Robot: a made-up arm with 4 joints.
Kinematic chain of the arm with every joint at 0, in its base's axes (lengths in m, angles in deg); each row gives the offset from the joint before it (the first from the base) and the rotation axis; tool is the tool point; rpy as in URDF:
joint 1: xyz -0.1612 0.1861 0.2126 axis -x
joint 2: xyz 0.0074 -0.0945 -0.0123 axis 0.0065 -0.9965 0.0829
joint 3: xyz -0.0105 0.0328 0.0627 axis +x
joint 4: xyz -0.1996 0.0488 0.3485 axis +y
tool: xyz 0.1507 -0.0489 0.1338 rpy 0 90 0
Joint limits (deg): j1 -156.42..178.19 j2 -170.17..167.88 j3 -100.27..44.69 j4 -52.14..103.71
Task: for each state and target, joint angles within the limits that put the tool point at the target. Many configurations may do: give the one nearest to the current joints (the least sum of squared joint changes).
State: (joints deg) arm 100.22 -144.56 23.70 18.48
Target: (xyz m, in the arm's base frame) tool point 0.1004 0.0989 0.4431
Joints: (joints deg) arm 108.64 -127.09 21.56 69.26
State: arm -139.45 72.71 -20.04 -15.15
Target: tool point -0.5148 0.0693 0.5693
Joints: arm -131.30 90.65 -60.00 -14.38
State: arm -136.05 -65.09 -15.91 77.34
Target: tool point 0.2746 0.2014 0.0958
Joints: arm -139.10 -79.37 0.05 34.36
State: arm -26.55 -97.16 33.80 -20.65
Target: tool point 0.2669 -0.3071 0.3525
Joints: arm -14.64 -83.92 41.99 -43.95
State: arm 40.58 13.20 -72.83 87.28
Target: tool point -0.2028 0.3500 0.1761
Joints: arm 39.89 -7.39 -84.67 84.58
